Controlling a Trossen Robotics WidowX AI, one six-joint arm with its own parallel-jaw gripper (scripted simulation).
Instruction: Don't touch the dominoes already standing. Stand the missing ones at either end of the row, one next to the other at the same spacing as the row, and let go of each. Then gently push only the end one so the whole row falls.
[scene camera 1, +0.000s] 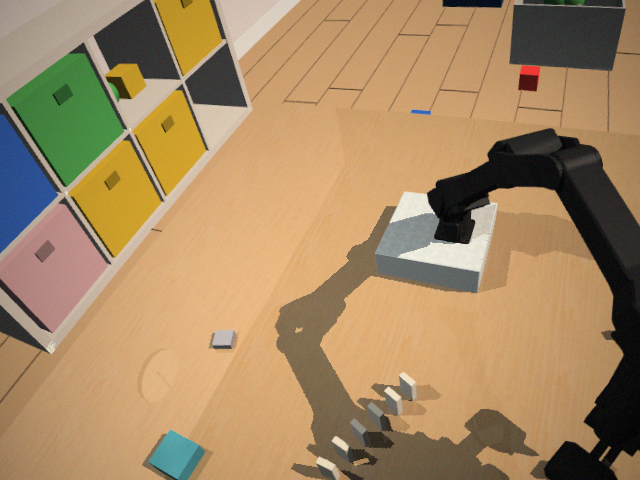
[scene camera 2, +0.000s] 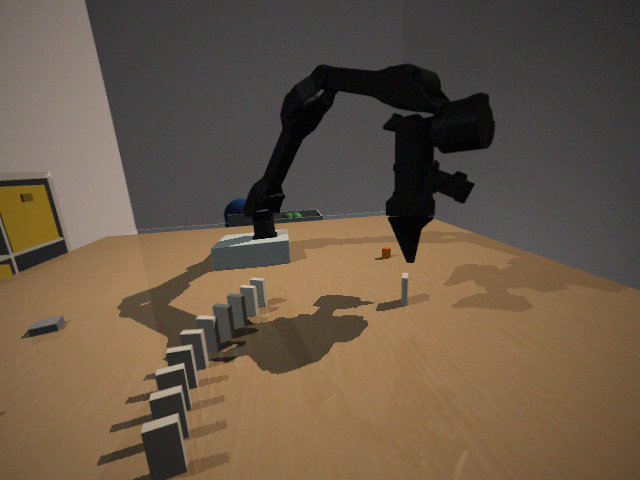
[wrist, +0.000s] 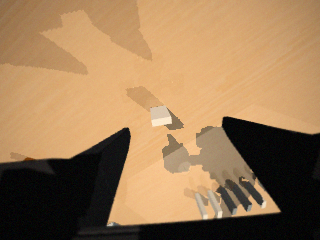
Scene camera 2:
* my gripper: 411, 256
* domino: 184, 354
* domino: 172, 376
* domino: 170, 401
